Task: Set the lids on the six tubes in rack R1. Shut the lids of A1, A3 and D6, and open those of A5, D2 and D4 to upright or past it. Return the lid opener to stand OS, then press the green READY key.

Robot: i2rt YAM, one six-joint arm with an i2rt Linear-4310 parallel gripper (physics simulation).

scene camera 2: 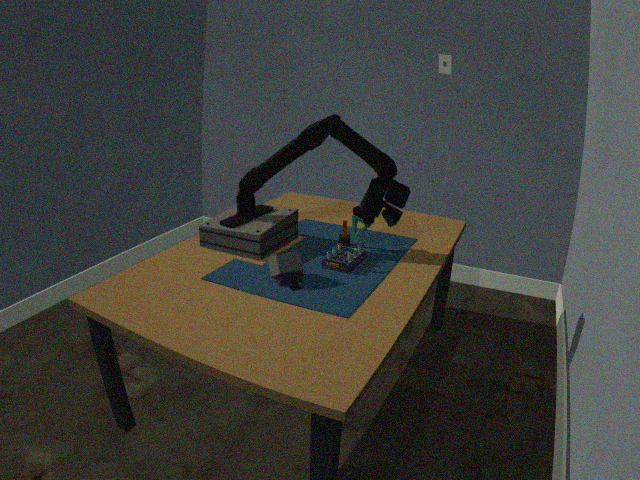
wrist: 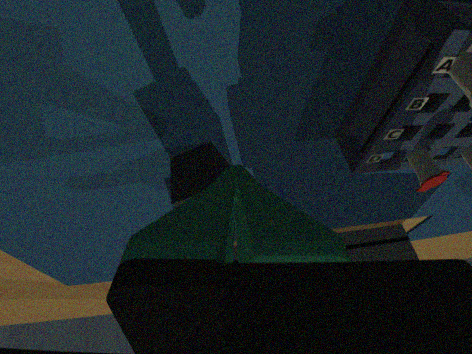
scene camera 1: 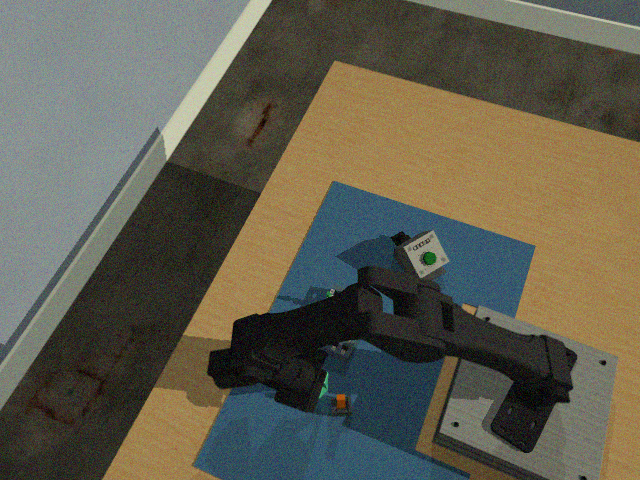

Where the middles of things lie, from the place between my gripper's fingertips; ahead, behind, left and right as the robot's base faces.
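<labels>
The grey box with green button (scene camera 1: 422, 256) is 10 mm higher than my hand, and it sits 330 mm to the right of that hand.
</labels>
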